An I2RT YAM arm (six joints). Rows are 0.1 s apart.
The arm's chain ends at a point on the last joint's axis. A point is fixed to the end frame.
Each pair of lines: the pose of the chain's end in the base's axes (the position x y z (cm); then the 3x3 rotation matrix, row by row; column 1 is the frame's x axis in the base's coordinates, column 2 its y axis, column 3 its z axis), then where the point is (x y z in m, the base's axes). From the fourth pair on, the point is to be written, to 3 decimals.
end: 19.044 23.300 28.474; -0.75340 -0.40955 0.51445; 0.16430 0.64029 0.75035; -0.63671 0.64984 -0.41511
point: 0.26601 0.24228 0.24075
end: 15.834 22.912 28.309; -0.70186 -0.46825 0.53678; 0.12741 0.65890 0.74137; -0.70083 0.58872 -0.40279
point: 0.23708 0.23783 0.24492
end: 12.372 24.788 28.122; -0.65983 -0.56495 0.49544; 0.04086 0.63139 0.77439; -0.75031 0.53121 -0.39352
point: 0.20384 0.26256 0.24808
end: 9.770 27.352 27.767; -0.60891 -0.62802 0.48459; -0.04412 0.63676 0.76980; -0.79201 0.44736 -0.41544
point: 0.179 0.290 0.249
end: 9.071 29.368 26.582; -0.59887 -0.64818 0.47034; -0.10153 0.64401 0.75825; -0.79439 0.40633 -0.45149
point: 0.172 0.311 0.237
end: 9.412 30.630 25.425; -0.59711 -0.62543 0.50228; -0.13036 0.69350 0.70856; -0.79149 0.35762 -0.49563
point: 0.176 0.318 0.225
